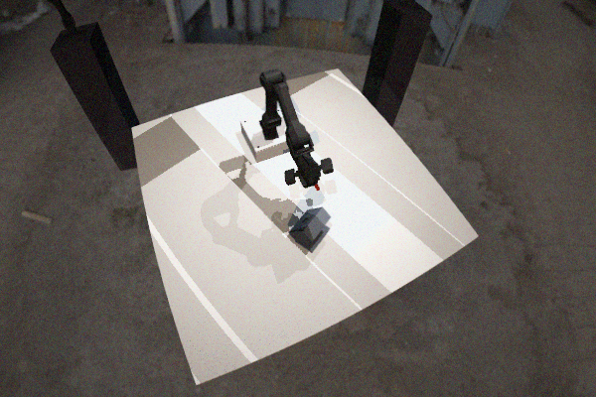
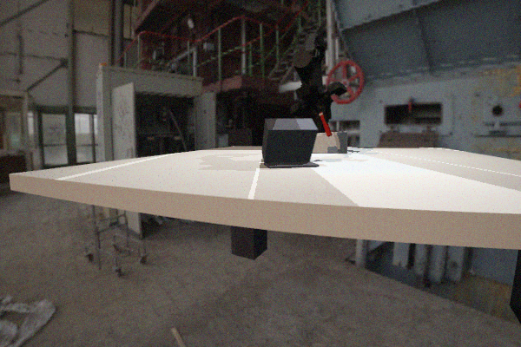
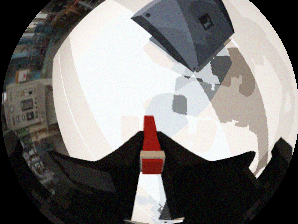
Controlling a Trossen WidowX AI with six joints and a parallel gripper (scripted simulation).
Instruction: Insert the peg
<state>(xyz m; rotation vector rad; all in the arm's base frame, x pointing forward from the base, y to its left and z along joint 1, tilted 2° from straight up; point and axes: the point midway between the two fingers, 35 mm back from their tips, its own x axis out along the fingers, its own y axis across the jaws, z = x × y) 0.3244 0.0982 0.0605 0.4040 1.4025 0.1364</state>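
My gripper tip is 150 mm short of the dark sloped panel block, 60 mm to the left of it and 50 mm above it. The rest, counted from my gripper tip: red peg (10 mm to the right, 10 mm above).
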